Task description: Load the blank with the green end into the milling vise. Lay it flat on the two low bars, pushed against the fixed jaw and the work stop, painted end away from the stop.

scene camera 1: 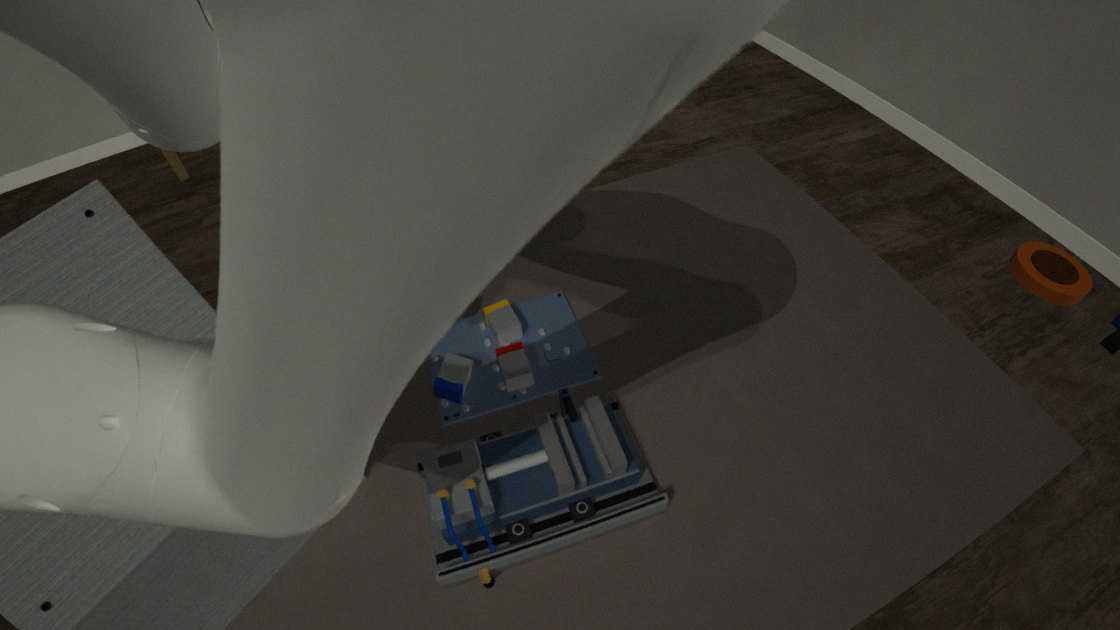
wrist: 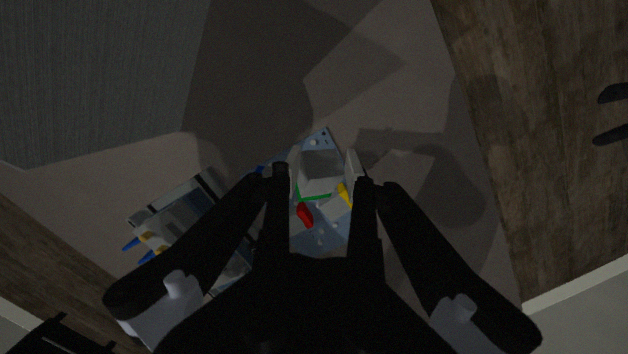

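Observation:
The blank with the green end (wrist: 321, 172) is between the fingertips in the wrist view, its green face toward the palm side of the picture. My gripper (wrist: 323, 158) is shut on it, above the blue plate (scene camera 1: 567, 333) (wrist: 320, 246). In the scene view the arm hides the gripper and this blank. The milling vise (scene camera 1: 524, 497) (wrist: 166, 225) stands beside the plate, low centre in the scene view and left in the wrist view. Its jaws (scene camera 1: 557, 454) show upright; the low bars and the work stop cannot be made out clearly.
Blanks with yellow (scene camera 1: 504, 322) (wrist: 337, 207), red (scene camera 1: 516, 369) (wrist: 305, 215) and blue (scene camera 1: 455, 372) ends are on the plate. Blue-handled valves (scene camera 1: 477, 513) sit at the vise's left end. A grey ribbed surface (scene camera 1: 101, 266) (wrist: 100, 65) lies left. An orange ring (scene camera 1: 1018, 274) is far right.

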